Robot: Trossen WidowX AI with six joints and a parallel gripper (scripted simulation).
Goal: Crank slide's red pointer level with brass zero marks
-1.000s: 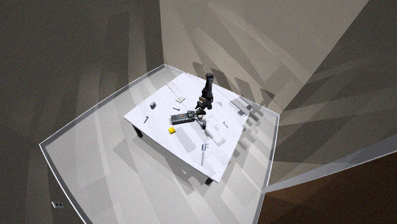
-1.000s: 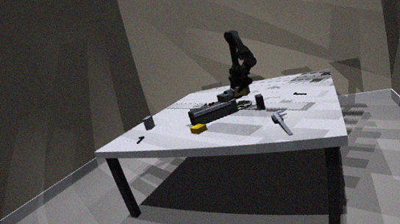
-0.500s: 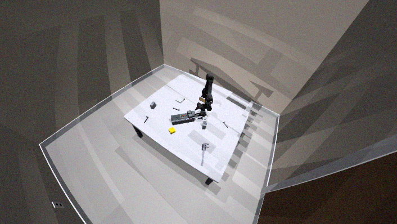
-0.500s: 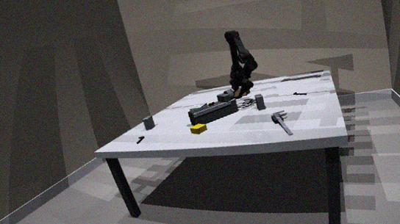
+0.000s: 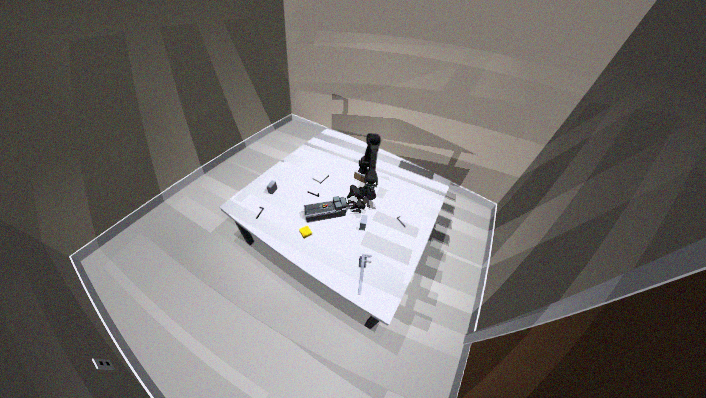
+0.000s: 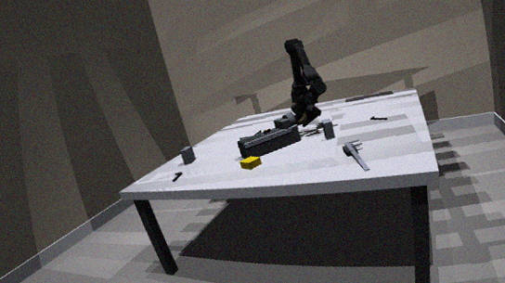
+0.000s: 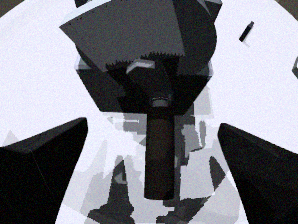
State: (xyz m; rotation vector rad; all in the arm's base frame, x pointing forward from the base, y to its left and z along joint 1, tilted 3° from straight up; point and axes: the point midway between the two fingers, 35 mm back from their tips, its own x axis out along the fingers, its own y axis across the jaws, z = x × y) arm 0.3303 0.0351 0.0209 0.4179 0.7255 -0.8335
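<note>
The dark crank handle lies 10 mm to the left of my gripper tip, 10 mm behind it and 10 mm above it. From my gripper tip the other things lie so: yellow block: 290 mm ahead, 160 mm to the right, 40 mm below; red pointer: 110 mm to the right, 100 mm ahead, 30 mm above.
</note>
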